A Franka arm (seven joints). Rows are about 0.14 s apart.
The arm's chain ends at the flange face. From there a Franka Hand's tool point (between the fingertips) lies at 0.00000 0.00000 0.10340 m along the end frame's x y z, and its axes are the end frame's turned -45 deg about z.
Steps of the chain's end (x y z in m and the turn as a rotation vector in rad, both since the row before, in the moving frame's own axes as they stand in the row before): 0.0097 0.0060 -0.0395 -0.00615 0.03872 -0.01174; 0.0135 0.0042 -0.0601 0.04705 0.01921 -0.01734; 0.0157 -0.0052 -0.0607 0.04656 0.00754 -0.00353; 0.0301 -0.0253 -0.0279 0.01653 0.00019 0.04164
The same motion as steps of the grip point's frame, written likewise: 0.0050 0.0144 -0.0396 -0.03173 0.02303 -0.01174; 0.0114 0.0104 -0.0602 0.01969 0.04685 -0.01734; 0.0187 0.0046 -0.0608 0.02759 0.03825 -0.00353; 0.0404 0.0022 -0.0279 0.01155 0.01182 0.04164
